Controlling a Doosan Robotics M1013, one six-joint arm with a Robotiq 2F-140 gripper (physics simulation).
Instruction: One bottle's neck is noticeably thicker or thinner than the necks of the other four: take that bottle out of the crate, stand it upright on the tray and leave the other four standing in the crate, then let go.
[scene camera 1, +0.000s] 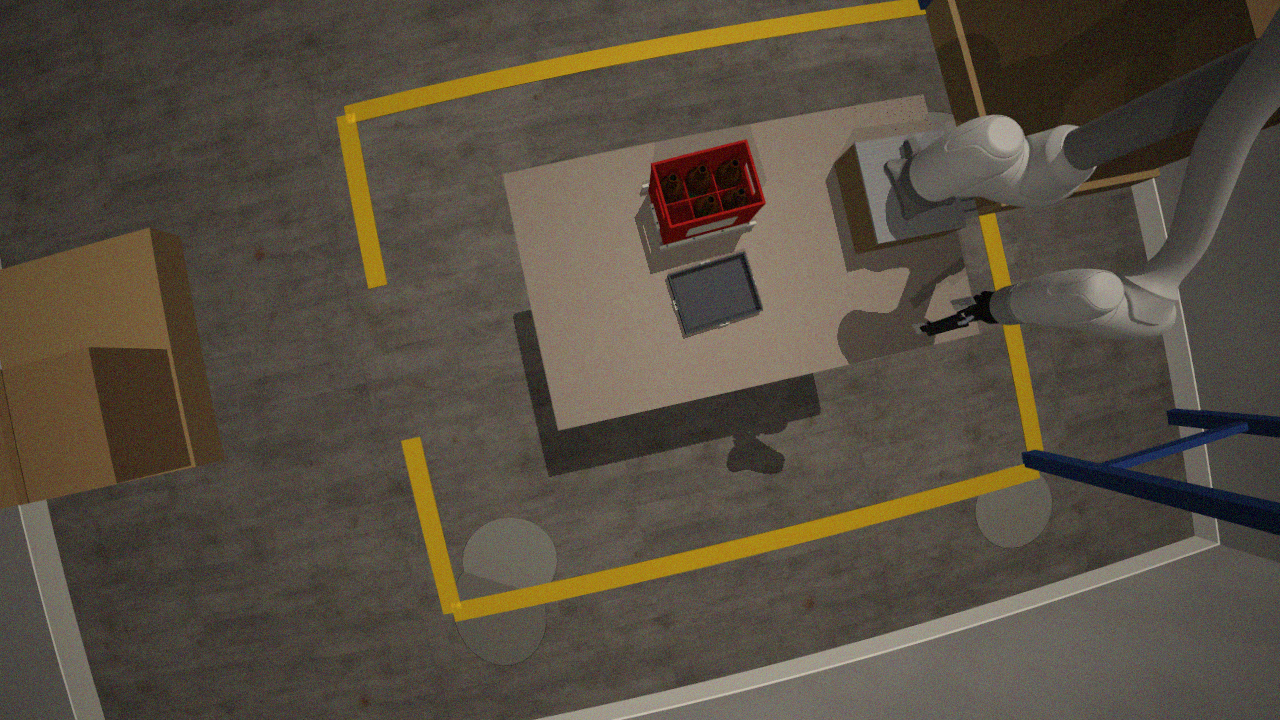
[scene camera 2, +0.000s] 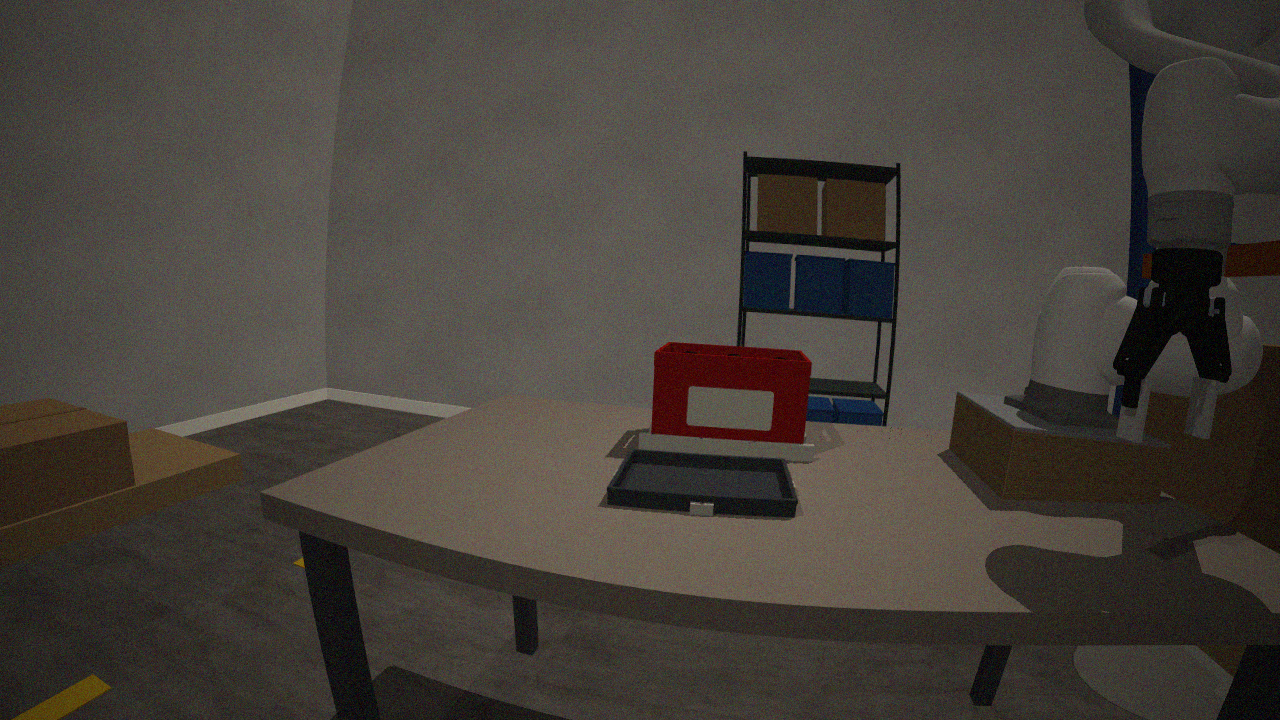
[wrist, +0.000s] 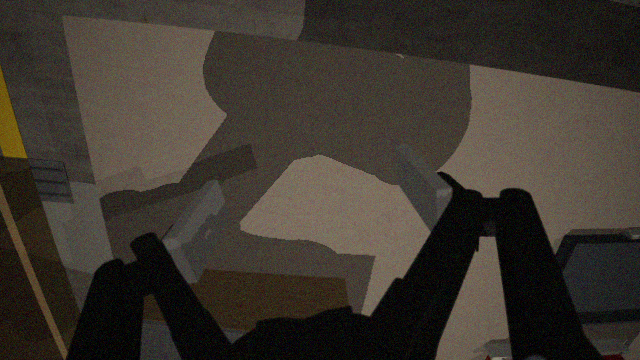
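Pixels of known places: gripper, between the fingertips: (scene camera 1: 934, 316) (scene camera 2: 1164, 437) (wrist: 308, 181); arm's base, origin of its link: (scene camera 1: 918, 183) (scene camera 2: 1062, 415).
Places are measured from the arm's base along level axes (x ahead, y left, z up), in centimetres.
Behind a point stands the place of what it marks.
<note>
A red crate (scene camera 1: 671, 231) @(x 76.2, y -10.6, z 2.6 cm) (scene camera 2: 671, 398) @(x 73.8, y -10.3, z -1.7 cm) stands upright at the back of the table. Five dark brown bottles stand in it: three in the back row (scene camera 1: 671, 185) @(x 71.8, y -22.5, z 3.5 cm) (scene camera 1: 698, 178) @(x 63.5, y -22.3, z 2.2 cm) (scene camera 1: 730, 171) @(x 54.4, y -20.9, z 2.8 cm) and two in the front row (scene camera 1: 707, 205) @(x 64.3, y -13.8, z 3.4 cm) (scene camera 1: 736, 196) @(x 55.9, y -13.3, z 4.0 cm). The front left compartment looks empty. The necks are too small and dark to compare. The dark grey tray (scene camera 1: 714, 293) @(x 67.6, y 8.7, z -10.7 cm) (scene camera 2: 702, 481) @(x 67.9, y 6.9, z -10.7 cm) (wrist: 605, 280) @(x 67.3, y 8.5, z -10.7 cm) lies in front of the crate, with nothing on it. My gripper (scene camera 1: 925, 328) @(x 14.6, y 38.0, z 5.4 cm) (scene camera 2: 1166, 422) @(x 14.6, y 38.0, z 5.4 cm) (wrist: 308, 181) @(x 14.6, y 38.0, z 5.4 cm) is open and empty, pointing down over the table's right end, well right of the tray.
The table (scene camera 1: 608, 268) @(x 95.9, y -10.3, z -11.2 cm) (scene camera 2: 465, 501) @(x 99.2, y 22.2, z -11.2 cm) carries a brown block (scene camera 1: 850, 201) @(x 17.2, y -3.3, z -7.5 cm) (scene camera 2: 1074, 470) @(x 7.2, y 14.5, z -5.9 cm) under the arm's base, behind the gripper. A shelf rack (scene camera 2: 821, 167) stands behind the table. Cardboard boxes (scene camera 1: 80, 295) (scene camera 2: 62, 456) stand off to the left. Blue beams (scene camera 1: 1127, 479) are at the right.
</note>
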